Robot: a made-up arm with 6 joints.
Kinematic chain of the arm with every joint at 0, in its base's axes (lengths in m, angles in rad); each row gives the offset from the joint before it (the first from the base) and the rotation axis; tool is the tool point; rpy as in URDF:
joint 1: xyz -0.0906 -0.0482 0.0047 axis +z
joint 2: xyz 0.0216 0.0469 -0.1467 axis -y
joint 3: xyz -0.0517 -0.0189 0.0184 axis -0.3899 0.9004 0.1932
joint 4: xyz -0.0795 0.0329 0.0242 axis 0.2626 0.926 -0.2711
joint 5: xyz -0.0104 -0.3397 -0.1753 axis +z
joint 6: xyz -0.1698 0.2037 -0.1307 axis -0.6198 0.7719 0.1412
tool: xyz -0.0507 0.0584 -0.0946 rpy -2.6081 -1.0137 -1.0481
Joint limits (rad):
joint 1: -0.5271..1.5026
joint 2: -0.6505..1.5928
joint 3: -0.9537..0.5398
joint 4: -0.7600..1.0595
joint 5: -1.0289..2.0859
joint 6: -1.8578..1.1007
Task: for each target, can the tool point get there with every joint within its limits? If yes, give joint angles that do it. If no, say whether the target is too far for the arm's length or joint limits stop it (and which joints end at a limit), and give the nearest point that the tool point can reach.
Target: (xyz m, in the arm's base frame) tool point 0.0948 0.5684 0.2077
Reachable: no: joint limits stop it (at a limit: joint 1, joint 2, joint 3) | nearest point 0.1080 0.4489 0.0490 | short by 0.199 m
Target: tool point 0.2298 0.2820 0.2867
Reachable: no: joint limits stop it (at a limit: joint 2, joint 3, joint 4) | nearest point 0.2112 0.2628 0.1113 | short by 0.177 m
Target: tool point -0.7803 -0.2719 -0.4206
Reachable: yes | joints -0.0954 0.2833 -0.0660 0.9005 1.7147 -0.9453
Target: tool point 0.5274 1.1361 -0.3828
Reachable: no: too far | nearest point 0.2759 0.6541 -0.3494 | short by 0.545 m
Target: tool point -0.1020 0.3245 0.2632
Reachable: no: joint limits stop it (at a limit: joint 1, joint 2, joint 3) | nearest point -0.0576 0.2697 0.1146 | short by 0.164 m
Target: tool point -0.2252 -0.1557 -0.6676
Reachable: yes | joints 0.2789 0.8484 0.1419 0.1844 0.4682 -0.8810
